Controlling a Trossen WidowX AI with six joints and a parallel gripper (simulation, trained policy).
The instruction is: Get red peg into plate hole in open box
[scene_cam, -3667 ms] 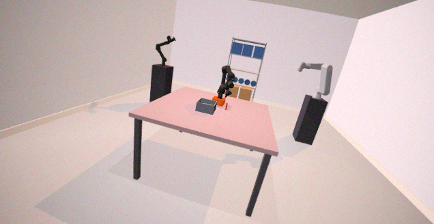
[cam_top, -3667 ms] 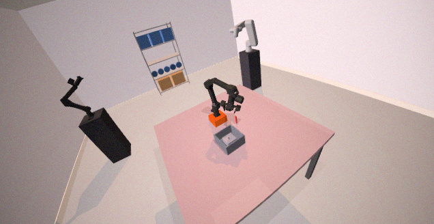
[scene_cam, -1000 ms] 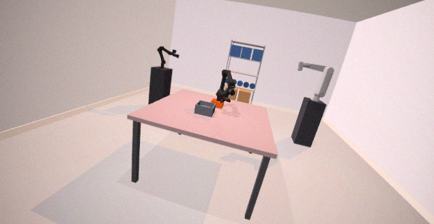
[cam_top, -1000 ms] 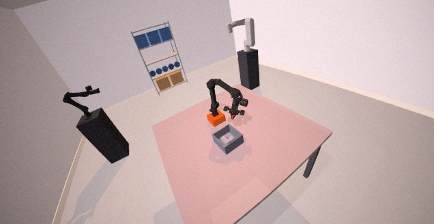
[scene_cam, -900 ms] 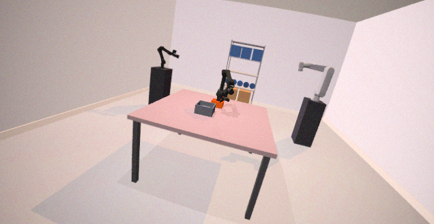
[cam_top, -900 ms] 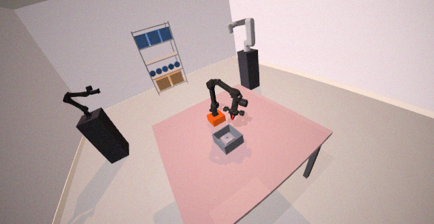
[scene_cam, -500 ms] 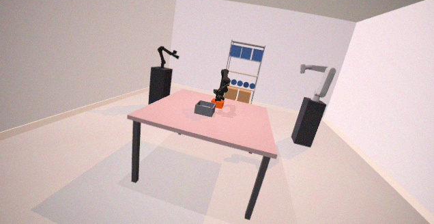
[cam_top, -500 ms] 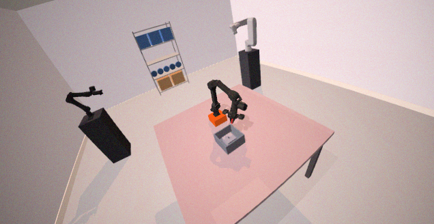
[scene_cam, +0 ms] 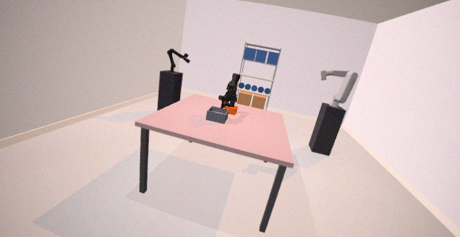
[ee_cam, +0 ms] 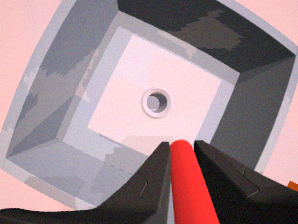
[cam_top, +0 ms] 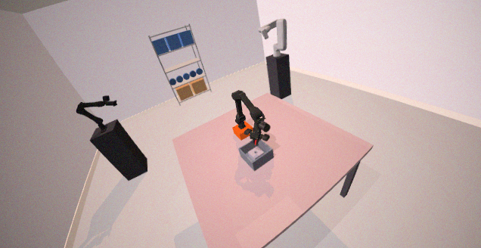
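My gripper tip is 10 mm to the right of the red peg and 30 mm below it. The rest, counted from my gripper tip: grey box (20 mm ahead, 20 mm to the right, 90 mm below).
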